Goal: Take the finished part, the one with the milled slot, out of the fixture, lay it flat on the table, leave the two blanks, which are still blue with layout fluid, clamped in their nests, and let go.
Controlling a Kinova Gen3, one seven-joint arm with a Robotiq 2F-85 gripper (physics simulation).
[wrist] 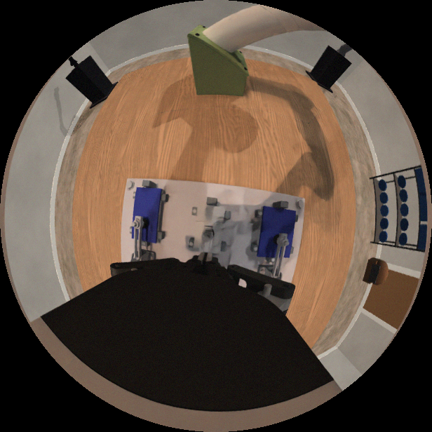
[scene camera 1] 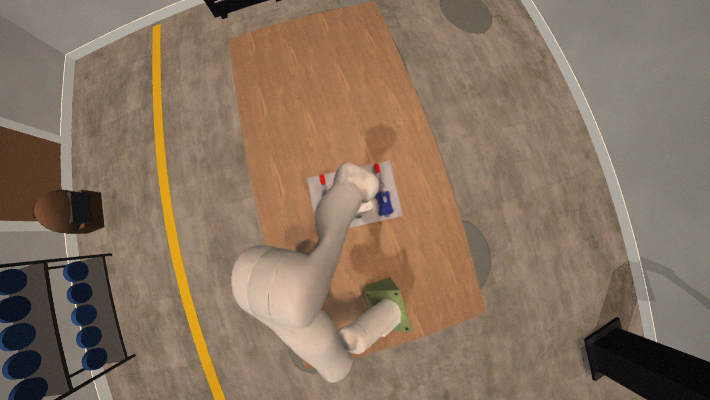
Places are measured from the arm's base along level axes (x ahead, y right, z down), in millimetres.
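Pixels of known places: arm's base, origin of its link: (scene camera 1: 389, 310).
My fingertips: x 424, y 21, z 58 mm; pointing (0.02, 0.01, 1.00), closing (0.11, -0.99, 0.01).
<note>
Ahead of a thing's pixels: the offset from my fingertips to its top centre. "spot": to the spot under its first point. Level surfaces: height alone.
The fixture plate @[spot: dx +36, dy +181, dz +68 mm] (scene camera 1: 393, 176) (wrist: 175, 200) lies on the table. A blue blank @[dx -56, dy +106, dz +52 mm] (scene camera 1: 384, 209) (wrist: 152, 202) sits in its nest at the wrist view's left, with a toggle clamp (wrist: 138, 235) over it. The other blue blank (wrist: 274, 220) sits in the right nest under its clamp (wrist: 281, 255); the arm hides it in the scene view. The middle nest, between grey stop blocks (wrist: 212, 201), is in shadow; I cannot clearly make out the slotted part there. My gripper (wrist: 205, 260) is shut and empty, over the middle clamp (wrist: 208, 234); the arm hides it in the scene view.
Red clamp handles @[dx +110, dy -95, dz +26 mm] (scene camera 1: 322, 179) @[dx +83, dy +123, dz +31 mm] (scene camera 1: 377, 168) stand at the plate's far side. The green arm base (scene camera 1: 405, 320) (wrist: 217, 72) stands at the near end of the wooden table @[dz +83 mm] (scene camera 1: 320, 90) (wrist: 135, 135). The arm (scene camera 1: 330, 220) reaches over the plate.
</note>
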